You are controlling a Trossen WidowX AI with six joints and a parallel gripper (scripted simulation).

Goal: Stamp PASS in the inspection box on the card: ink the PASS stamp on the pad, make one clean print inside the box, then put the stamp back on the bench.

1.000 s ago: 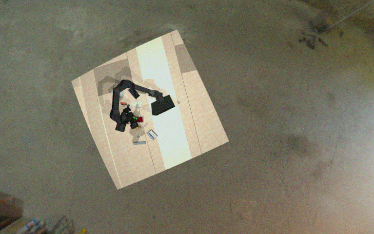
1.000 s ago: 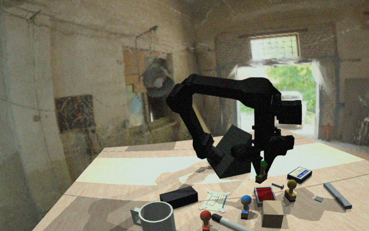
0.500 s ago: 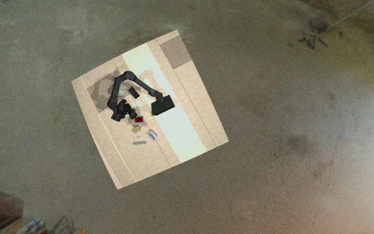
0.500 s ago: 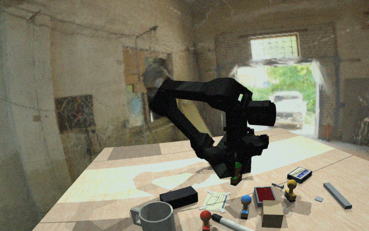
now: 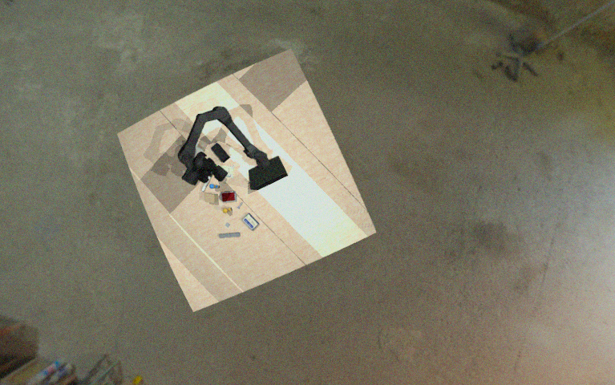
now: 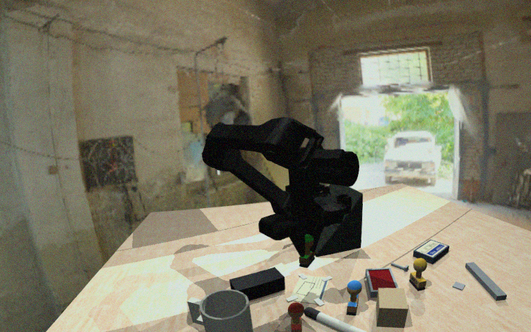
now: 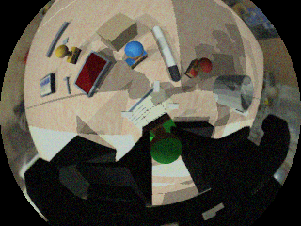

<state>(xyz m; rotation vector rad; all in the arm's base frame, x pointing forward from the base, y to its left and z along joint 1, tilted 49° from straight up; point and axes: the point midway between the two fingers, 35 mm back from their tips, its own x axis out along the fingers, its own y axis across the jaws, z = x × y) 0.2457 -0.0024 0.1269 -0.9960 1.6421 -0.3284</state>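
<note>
My gripper tip is now 1 cm to the right of the white card and 10 cm above it. Also, from my gripper tip: black block (2 cm behind, 11 cm to the right, 8 cm below); then green-knobbed stamp (right at my gripper tip); then blue-knobbed stamp (10 cm ahead, 6 cm to the left, 7 cm below).
</note>
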